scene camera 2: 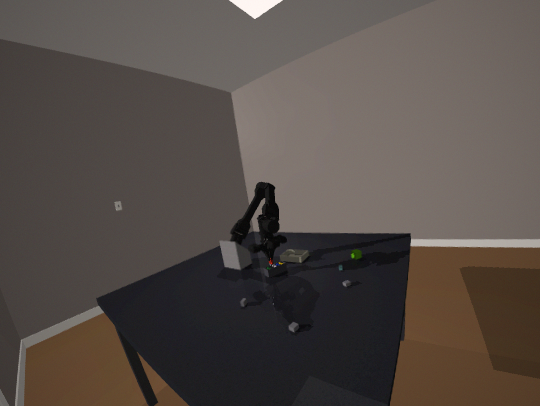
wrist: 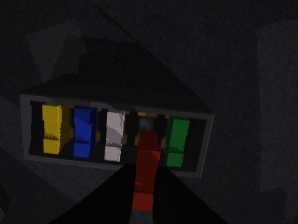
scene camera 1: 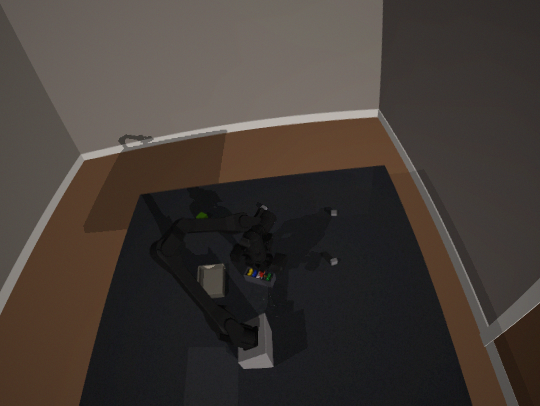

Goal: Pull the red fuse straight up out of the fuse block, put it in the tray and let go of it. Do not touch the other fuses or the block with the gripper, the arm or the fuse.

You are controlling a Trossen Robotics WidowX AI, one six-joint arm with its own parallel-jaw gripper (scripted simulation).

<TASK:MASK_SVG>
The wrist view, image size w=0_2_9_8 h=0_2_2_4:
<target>my gripper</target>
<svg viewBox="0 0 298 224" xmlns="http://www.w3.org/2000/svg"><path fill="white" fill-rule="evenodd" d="M157 168L153 184L153 224L227 224L226 221L223 221L220 214L214 213L212 208L209 208L209 205L205 204L196 193L192 192L188 186L182 183L172 171L165 167ZM136 164L126 164L125 167L118 169L116 173L113 173L98 188L94 188L93 192L88 194L88 197L78 201L78 204L74 205L73 208L69 208L68 212L60 214L59 217L51 220L48 224L129 224L130 217L132 217L134 188L136 188Z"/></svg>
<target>red fuse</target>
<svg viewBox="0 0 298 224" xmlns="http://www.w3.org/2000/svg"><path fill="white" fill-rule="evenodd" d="M149 121L146 123L146 131L145 129L140 129L140 139L138 139L136 188L134 188L133 209L137 210L152 209L154 176L156 176L158 159L160 159L160 145L157 144L156 131L149 131Z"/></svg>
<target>green fuse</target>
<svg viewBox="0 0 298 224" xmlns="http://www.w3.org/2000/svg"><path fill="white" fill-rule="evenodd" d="M169 115L164 149L166 167L181 168L182 156L184 156L182 152L184 152L189 119L188 117Z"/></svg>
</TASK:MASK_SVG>
